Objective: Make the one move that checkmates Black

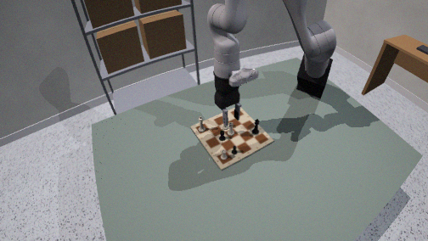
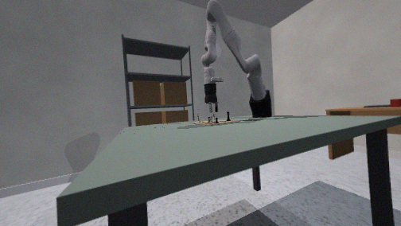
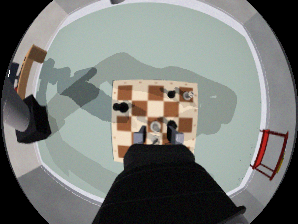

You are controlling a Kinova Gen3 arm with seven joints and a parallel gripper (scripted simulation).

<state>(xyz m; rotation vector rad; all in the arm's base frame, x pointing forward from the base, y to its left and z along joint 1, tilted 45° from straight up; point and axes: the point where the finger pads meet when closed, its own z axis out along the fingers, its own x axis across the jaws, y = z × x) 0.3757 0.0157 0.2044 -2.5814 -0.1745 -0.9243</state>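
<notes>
My gripper is now 8 cm above the chessboard. Also, from my hand: tall black piece (9 cm behind, 5 cm below, 2 cm to the left).
</notes>
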